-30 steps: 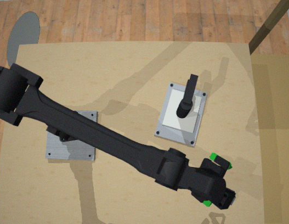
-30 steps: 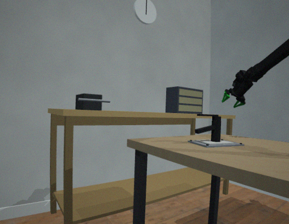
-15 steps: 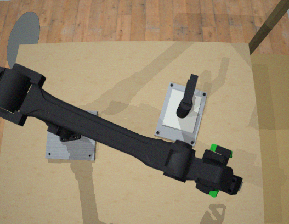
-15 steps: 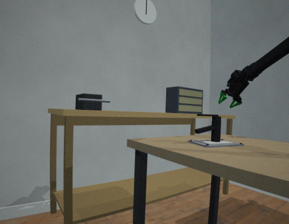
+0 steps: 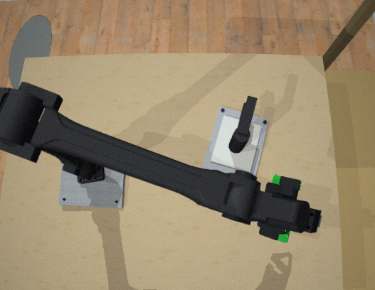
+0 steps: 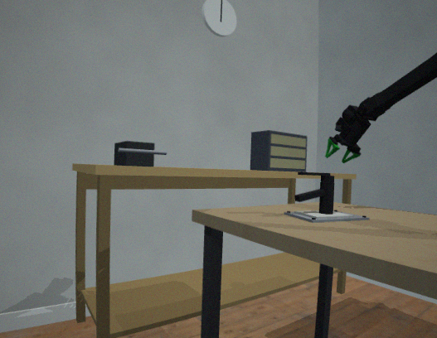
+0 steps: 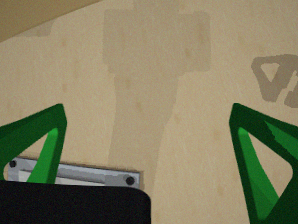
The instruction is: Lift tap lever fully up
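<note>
My hand is 40 mm past the lever, 270 mm to the right of it and 70 mm above it.
</note>
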